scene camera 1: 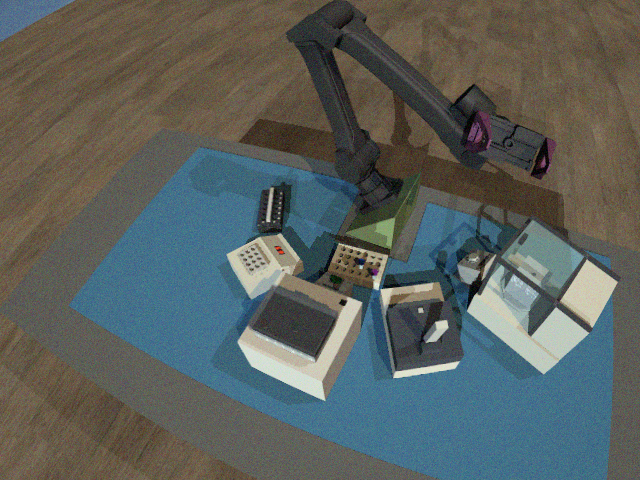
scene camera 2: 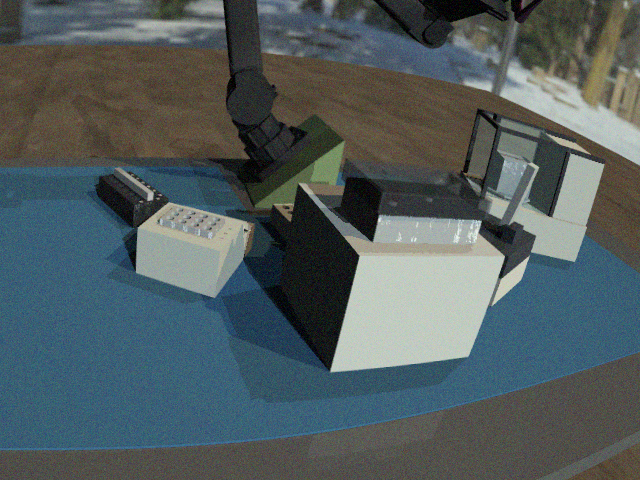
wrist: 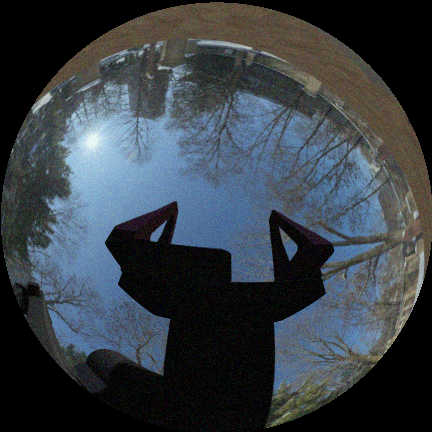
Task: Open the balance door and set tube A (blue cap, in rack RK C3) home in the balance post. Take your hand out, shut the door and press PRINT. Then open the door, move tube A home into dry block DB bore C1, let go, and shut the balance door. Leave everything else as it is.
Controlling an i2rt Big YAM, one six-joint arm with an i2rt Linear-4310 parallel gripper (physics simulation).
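Frame: origin at the arm's base, x ahead, y left, z up, level; millimetres.
Where they show: gripper, fingertip midpoint: point(scene camera 1: 519, 156) point(wrist: 224, 209); arm's base, origin of the base link: point(scene camera 1: 383, 198) point(scene camera 2: 278, 156).
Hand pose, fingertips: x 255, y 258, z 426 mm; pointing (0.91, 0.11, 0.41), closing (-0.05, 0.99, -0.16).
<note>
Each offset is from my fingertips to the top centre of the thing. "spot": to the spot under its first point.
My gripper point(scene camera 1: 511, 144) point(wrist: 224, 209) is open and empty, raised high behind the balance, with its fingers upward in the wrist view. The balance @(spot: dx +22, dy +129, dz -429 mm) point(scene camera 1: 509, 330) point(scene camera 2: 555, 235), a cream box with a glass chamber, stands at the right; I cannot tell how its door stands. The blue cap of tube A @(dx -43, dy -246, dz -426 mm) point(scene camera 1: 360, 261) shows in the tan rack RK @(dx -52, dy -256, dz -450 mm) point(scene camera 1: 381, 254) point(scene camera 2: 281, 210), in front of the arm's base. The cream dry block DB @(dx +28, dy -468, dz -410 mm) point(scene camera 1: 249, 283) point(scene camera 2: 178, 258) has a grid of bores and a red display; bore C1 cannot be made out. The PRINT key is too small to tell.
A large cream machine with a dark lid @(dx +146, dy -287, dz -290 mm) point(scene camera 1: 294, 320) point(scene camera 2: 413, 310) stands in front of the rack. A dark-topped box @(dx +67, dy -73, dz -378 mm) point(scene camera 1: 405, 346) with a white lever stands beside it. A small grey device @(spot: dx -106, dy +13, dz -409 mm) point(scene camera 1: 473, 266) is left of the balance. A black strip holder @(dx -144, dy -541, dz -432 mm) point(scene camera 1: 271, 209) point(scene camera 2: 124, 198) lies behind the dry block.
</note>
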